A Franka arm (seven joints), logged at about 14 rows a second.
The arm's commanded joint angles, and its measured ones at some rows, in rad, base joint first. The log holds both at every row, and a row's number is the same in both.
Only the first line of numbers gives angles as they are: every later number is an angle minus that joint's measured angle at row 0.
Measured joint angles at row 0:
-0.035 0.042 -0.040 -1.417 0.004 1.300 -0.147
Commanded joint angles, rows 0 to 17:
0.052 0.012 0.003 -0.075 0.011 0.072 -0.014
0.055 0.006 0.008 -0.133 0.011 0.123 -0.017
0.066 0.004 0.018 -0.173 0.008 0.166 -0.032
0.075 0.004 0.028 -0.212 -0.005 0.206 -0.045
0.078 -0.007 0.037 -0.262 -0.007 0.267 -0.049
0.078 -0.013 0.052 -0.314 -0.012 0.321 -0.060
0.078 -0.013 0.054 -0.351 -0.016 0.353 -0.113
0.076 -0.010 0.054 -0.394 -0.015 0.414 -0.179
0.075 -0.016 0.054 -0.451 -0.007 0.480 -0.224
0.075 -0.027 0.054 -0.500 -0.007 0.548 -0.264
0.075 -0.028 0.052 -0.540 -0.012 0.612 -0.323
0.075 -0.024 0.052 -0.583 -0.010 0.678 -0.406
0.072 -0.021 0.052 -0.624 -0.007 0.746 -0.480
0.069 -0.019 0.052 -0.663 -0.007 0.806 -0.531
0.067 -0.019 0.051 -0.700 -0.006 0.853 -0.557
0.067 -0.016 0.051 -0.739 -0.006 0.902 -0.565
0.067 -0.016 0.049 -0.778 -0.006 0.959 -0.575
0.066 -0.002 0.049 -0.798 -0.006 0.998 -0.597
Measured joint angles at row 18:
0.070 0.021 0.051 -0.726 -0.005 0.924 -0.550
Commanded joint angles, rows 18 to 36:
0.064 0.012 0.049 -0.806 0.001 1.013 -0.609
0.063 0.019 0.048 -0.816 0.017 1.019 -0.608
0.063 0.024 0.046 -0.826 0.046 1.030 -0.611
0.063 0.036 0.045 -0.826 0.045 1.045 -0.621
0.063 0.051 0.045 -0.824 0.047 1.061 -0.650
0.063 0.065 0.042 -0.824 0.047 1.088 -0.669
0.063 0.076 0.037 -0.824 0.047 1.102 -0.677
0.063 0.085 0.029 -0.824 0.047 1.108 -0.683
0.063 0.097 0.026 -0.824 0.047 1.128 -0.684
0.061 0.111 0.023 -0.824 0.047 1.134 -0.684
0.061 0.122 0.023 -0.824 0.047 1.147 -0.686
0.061 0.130 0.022 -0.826 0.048 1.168 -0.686
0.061 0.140 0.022 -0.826 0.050 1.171 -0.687
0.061 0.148 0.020 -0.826 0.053 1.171 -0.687
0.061 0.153 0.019 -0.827 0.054 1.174 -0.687
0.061 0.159 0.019 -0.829 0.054 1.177 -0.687
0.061 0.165 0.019 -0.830 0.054 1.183 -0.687
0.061 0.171 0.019 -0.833 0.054 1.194 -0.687
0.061 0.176 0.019 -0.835 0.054 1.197 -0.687
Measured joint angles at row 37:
0.065 0.169 0.020 -0.824 0.035 1.169 -0.659
